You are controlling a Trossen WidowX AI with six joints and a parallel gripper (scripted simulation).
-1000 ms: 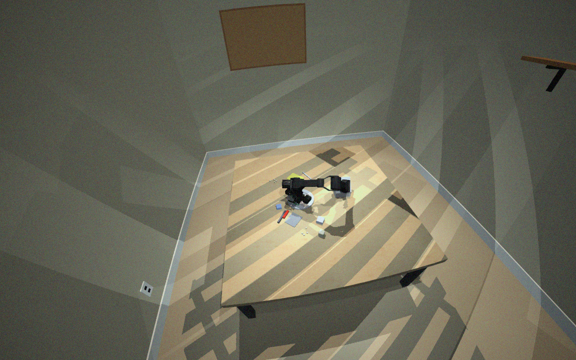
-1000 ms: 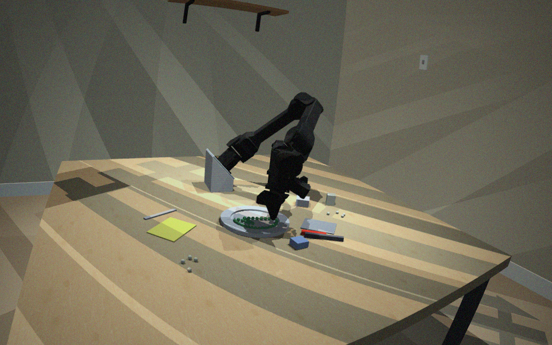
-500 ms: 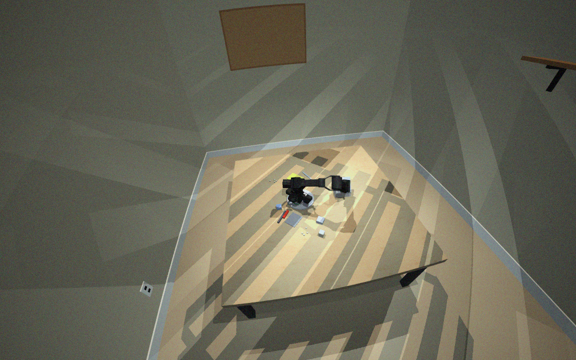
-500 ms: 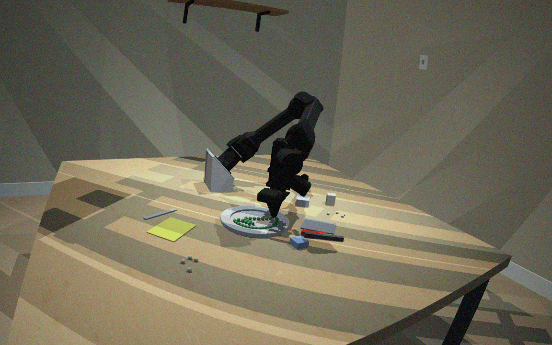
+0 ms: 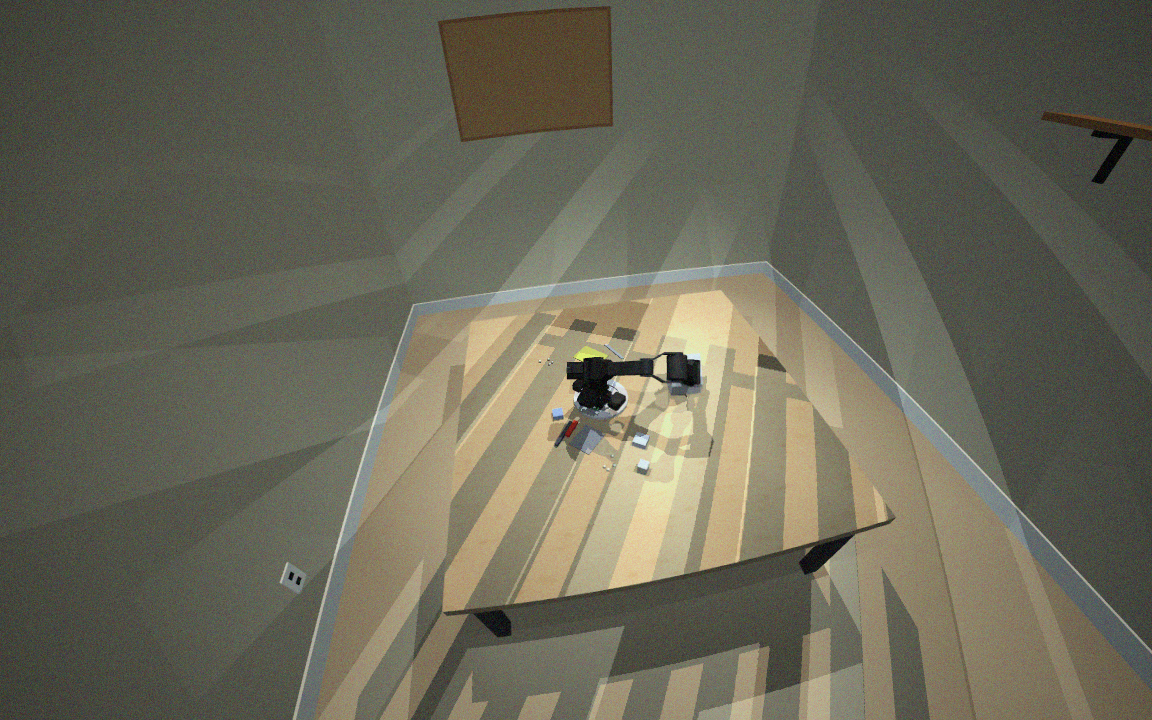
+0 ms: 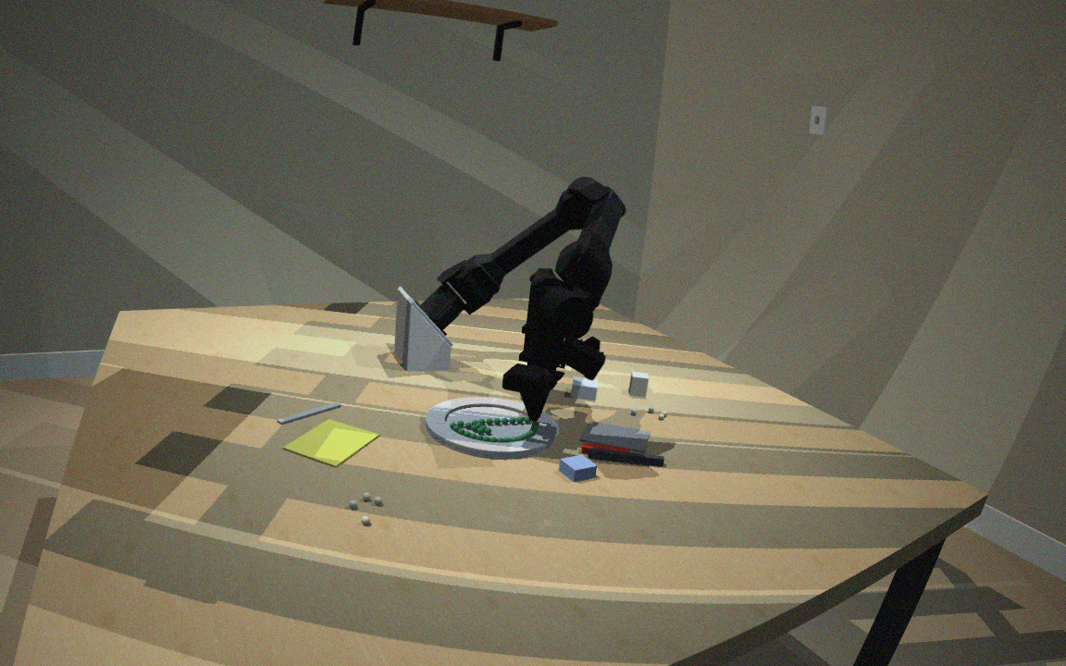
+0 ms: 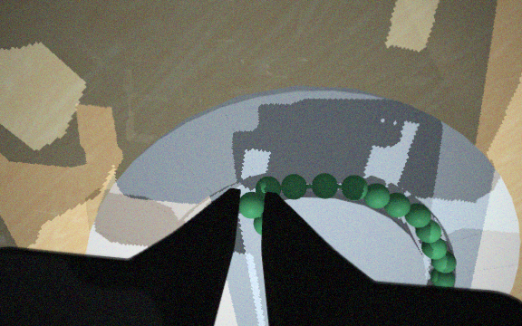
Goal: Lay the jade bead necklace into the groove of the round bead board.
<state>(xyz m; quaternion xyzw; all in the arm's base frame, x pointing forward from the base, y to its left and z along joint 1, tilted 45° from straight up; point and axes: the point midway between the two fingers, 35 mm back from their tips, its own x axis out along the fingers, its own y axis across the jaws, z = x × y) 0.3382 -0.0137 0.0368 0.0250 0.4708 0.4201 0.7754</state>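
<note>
Now: the round grey bead board 60 mm to the right of my gripper tip, 20 mm behind it and 10 mm below it. Also, from my gripper tip: grey plate: 110 mm to the left, 70 mm ahead, 20 mm below; blue block: 150 mm ahead, 30 mm to the right, 10 mm below; red and black pen: 130 mm ahead, 60 mm to the left, 10 mm below.
</note>
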